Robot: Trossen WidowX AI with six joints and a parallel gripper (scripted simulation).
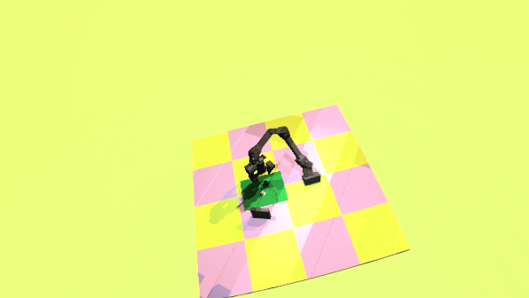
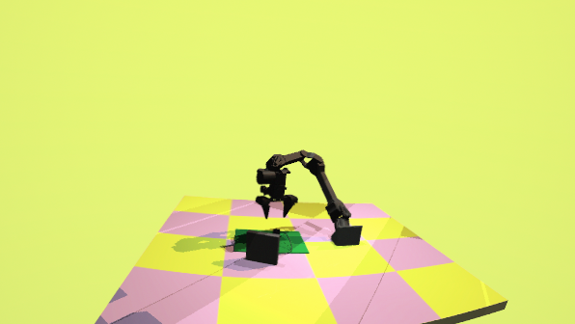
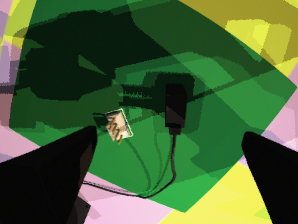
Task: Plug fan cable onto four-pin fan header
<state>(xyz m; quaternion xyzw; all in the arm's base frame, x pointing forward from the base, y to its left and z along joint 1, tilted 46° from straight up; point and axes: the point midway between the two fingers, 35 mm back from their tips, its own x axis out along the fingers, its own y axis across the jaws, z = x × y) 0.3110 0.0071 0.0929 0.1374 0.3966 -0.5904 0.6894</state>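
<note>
The dark fan plug lies 1 cm behind my gripper tip and 7 cm below it. The rest, counted from my gripper tip: black fan: 8 cm ahead, 22 cm to the left, 4 cm below; pale four-pin header: 3 cm ahead, 6 cm to the left, 10 cm below; green board: 3 cm ahead, 4 cm to the left, 11 cm below.
</note>
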